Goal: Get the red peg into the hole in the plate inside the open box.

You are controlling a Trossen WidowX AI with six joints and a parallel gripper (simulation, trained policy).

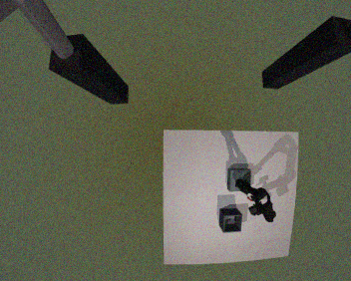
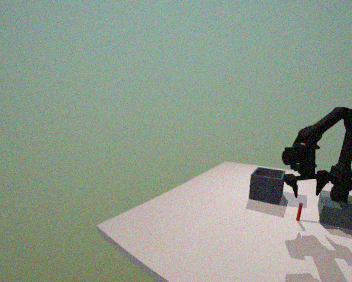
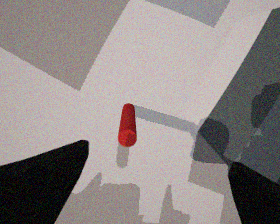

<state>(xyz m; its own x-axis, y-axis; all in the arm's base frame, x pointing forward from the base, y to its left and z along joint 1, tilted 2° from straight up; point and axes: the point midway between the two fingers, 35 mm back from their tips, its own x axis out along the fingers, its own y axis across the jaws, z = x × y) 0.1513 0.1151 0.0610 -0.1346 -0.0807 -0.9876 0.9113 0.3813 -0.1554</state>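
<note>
Now: the red peg 70 mm below my gripper tip, 20 mm ahead of it and 10 mm to the left of it.
</note>
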